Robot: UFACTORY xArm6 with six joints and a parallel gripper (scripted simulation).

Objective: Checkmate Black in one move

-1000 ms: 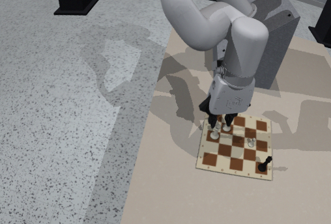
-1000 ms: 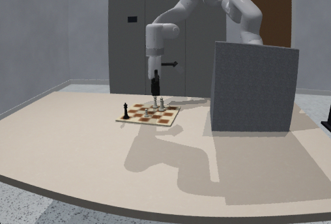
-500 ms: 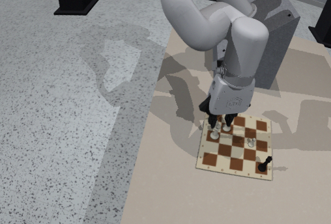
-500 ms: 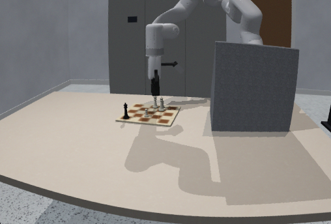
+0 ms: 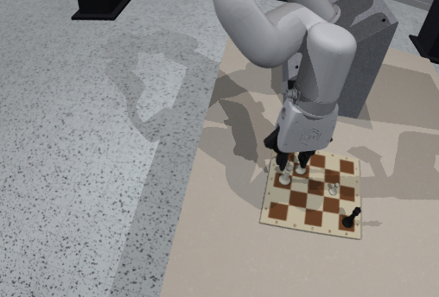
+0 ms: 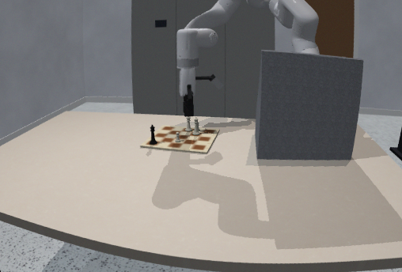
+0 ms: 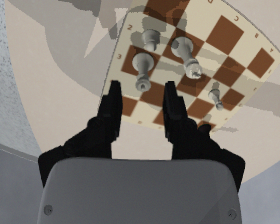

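My gripper is now 5 cm above the tall white piece, 4 cm to the right of it and 3 cm past it. Also, from my hand: chessboard: 8 cm below, 7 cm to the left, 1 cm ahead; black king: 14 cm to the left, 9 cm ahead, 5 cm below.
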